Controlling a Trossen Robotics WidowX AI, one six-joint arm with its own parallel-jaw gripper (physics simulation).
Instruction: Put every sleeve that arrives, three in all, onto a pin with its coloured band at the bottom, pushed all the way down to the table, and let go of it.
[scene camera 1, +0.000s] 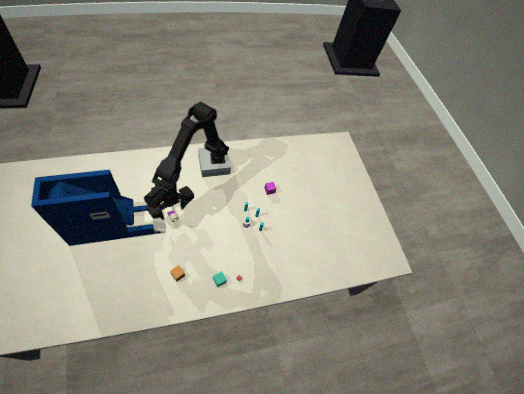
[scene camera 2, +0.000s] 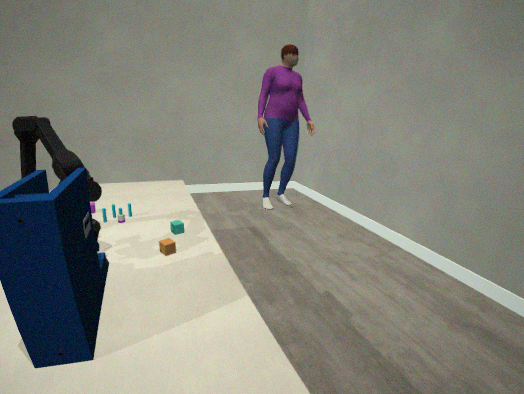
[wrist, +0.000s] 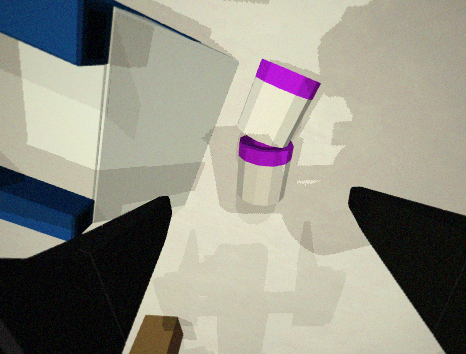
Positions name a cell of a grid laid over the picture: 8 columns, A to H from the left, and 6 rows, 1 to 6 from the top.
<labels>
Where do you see a blue dispenser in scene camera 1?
B4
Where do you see a blue dispenser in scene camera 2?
A5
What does my gripper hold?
Nothing.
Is my gripper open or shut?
Open.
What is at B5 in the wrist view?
My gripper.
</labels>
